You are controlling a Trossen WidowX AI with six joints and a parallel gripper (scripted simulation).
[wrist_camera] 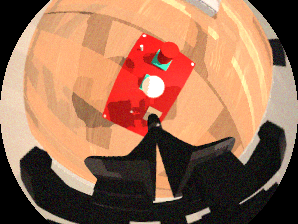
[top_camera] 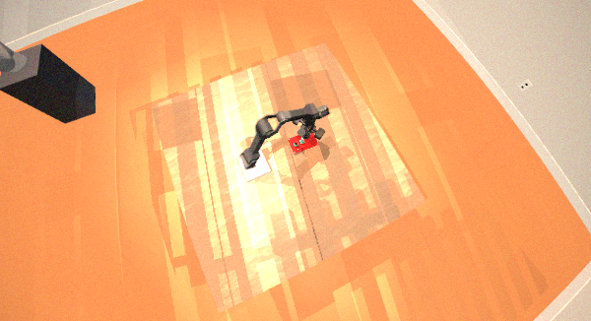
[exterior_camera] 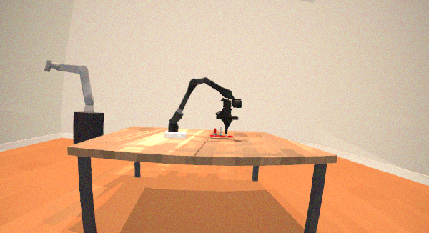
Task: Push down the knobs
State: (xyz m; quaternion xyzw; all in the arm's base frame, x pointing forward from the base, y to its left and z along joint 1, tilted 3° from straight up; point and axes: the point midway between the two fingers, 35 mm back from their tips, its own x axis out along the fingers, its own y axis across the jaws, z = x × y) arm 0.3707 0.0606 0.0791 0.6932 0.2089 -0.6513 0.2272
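Right now my gripper tip is 10 mm above the black knob. Also, from my gripper tip: red knob: 80 mm behind, 30 mm to the right, 10 mm below.
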